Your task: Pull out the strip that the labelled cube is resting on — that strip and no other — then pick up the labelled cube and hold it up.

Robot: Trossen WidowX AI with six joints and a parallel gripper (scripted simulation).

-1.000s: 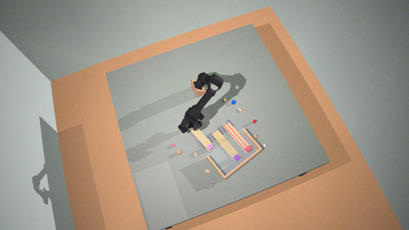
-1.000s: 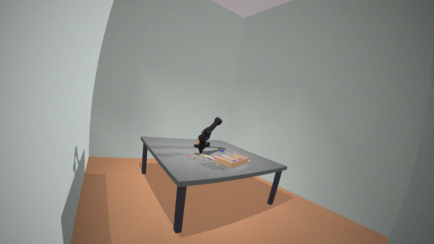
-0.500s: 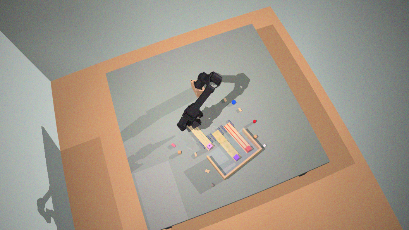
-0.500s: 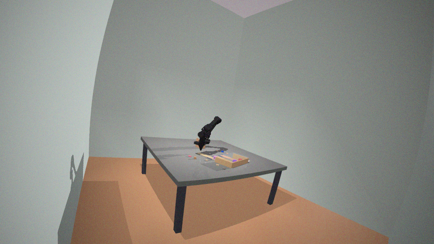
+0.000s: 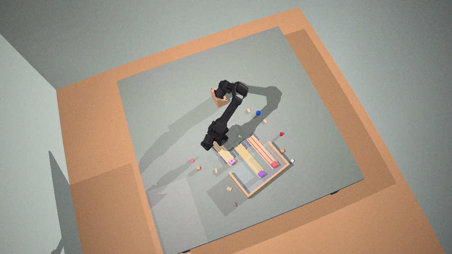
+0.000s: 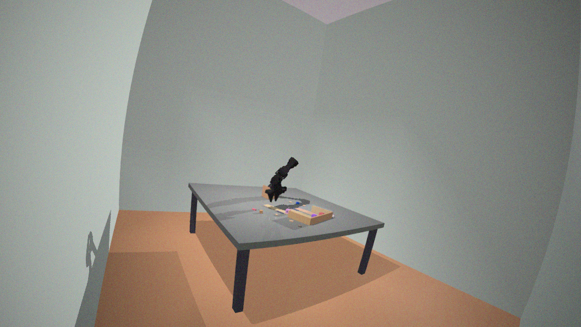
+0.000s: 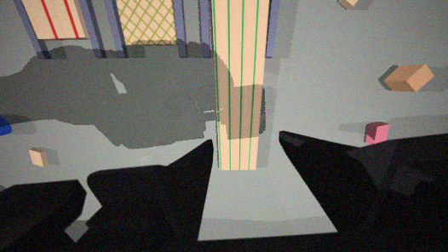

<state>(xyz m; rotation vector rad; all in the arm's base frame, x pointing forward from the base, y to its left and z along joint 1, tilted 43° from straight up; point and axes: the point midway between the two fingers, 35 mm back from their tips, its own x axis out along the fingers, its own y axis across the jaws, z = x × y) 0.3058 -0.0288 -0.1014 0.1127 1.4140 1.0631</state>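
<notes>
Now: the green-striped strip 5 cm below my gripper tip, 4 cm ahead of it and 2 cm to the left of it. The rest, counted from my gripper tip: cross-hatched strip: 18 cm to the left, 16 cm ahead, 5 cm below; labelled cube: 14 cm ahead, 7 cm to the left, 3 cm below; pink block: 18 cm to the right, 7 cm ahead, 5 cm below.
</notes>
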